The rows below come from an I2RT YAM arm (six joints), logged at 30 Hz.
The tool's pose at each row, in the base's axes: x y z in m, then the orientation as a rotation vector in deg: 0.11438, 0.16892, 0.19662, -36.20, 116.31, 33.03; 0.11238, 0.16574, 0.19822, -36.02, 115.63, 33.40; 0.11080, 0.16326, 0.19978, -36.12, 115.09, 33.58; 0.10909, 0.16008, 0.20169, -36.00, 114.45, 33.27; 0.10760, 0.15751, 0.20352, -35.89, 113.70, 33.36; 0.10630, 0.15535, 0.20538, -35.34, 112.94, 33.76; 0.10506, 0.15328, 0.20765, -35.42, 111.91, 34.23; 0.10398, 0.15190, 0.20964, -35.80, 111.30, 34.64
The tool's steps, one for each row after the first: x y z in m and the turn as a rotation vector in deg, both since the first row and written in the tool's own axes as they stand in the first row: 0.00020, -0.00091, -0.00398, -0.20, -0.70, 0.02; 0.00010, -0.00156, -0.00724, -0.39, -1.16, -0.16; -0.00009, -0.00261, -0.01118, -0.13, -1.77, -0.45; -0.00045, -0.00334, -0.01457, -0.17, -2.49, -0.61; -0.00100, -0.00388, -0.01761, -0.25, -3.39, -0.38; -0.00196, -0.00432, -0.02075, -0.65, -4.32, -0.60; -0.00289, -0.00439, -0.02323, -1.13, -4.75, -0.89
